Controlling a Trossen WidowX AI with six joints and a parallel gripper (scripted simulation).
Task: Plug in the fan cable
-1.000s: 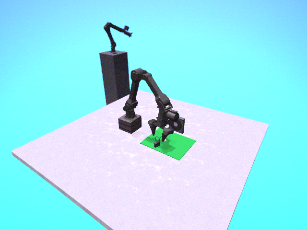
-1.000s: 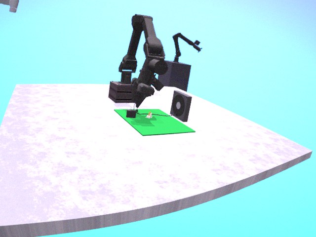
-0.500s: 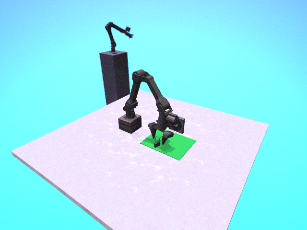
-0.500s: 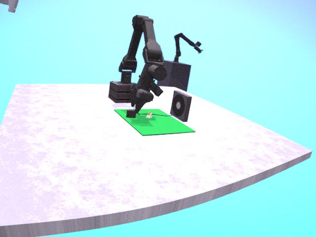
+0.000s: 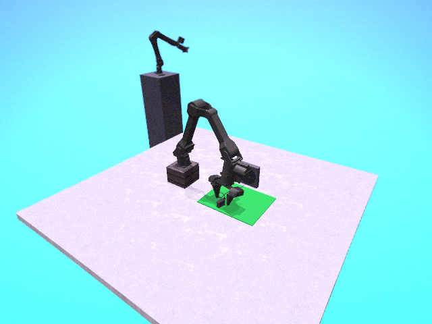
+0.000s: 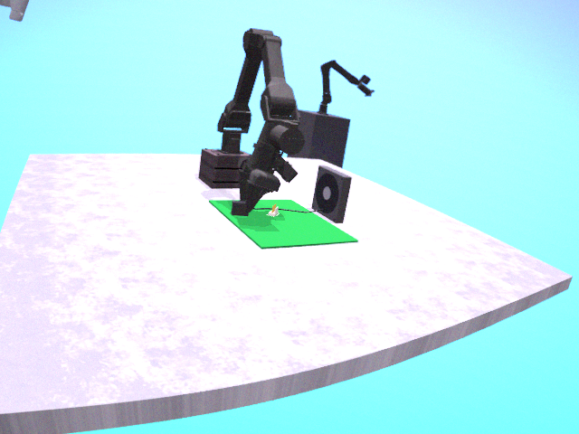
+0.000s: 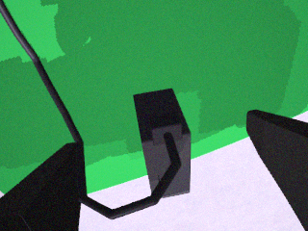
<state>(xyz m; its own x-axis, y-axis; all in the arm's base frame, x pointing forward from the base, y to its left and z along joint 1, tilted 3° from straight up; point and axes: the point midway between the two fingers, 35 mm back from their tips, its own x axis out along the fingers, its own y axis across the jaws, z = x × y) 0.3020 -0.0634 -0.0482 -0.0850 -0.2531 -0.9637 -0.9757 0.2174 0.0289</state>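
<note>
Right now my gripper tip is 10 mm to the left of the dark fan plug. Also, from my gripper tip: green board: 30 mm ahead, 80 mm to the left, 40 mm below; black fan: 230 mm to the left, 40 mm above; white four-pin fan header: 80 mm to the left, 20 mm below.
</note>
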